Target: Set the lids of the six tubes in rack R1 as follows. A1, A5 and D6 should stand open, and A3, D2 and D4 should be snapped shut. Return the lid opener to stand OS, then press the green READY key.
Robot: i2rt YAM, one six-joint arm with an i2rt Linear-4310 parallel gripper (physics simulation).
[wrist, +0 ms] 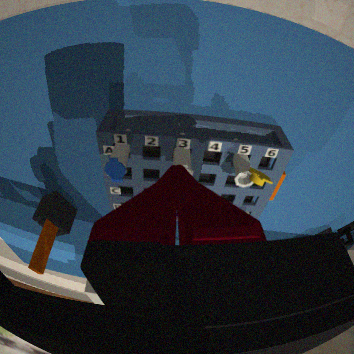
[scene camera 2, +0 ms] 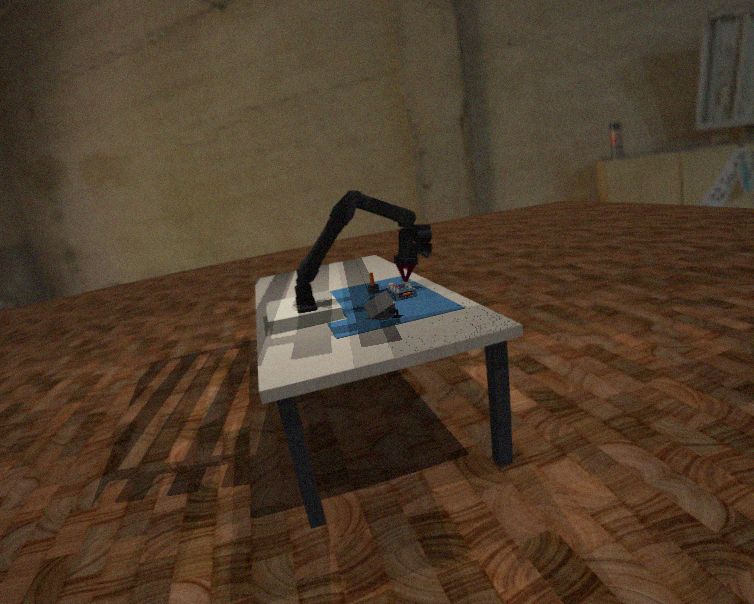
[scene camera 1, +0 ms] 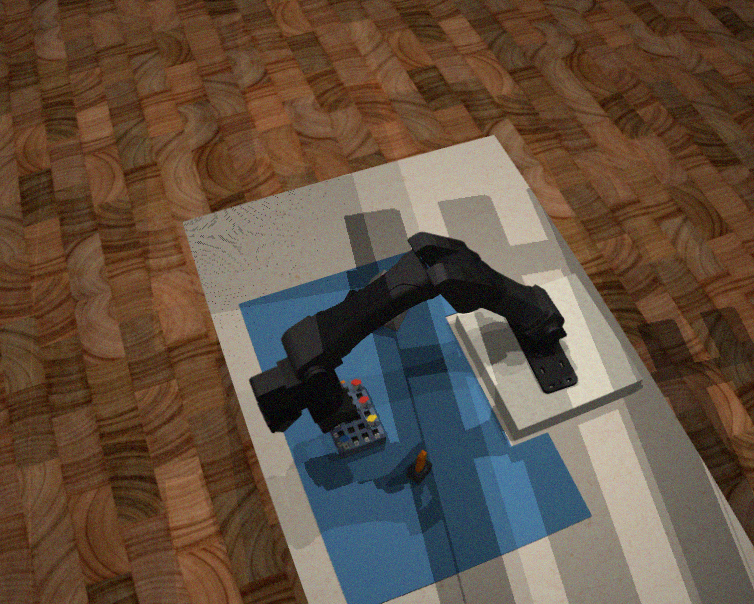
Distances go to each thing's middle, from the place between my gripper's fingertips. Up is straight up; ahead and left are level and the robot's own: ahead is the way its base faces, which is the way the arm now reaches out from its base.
Now: hand 120 mm to the right of the orange-handled tool (wrist: 41, 251) and 110 mm past it.
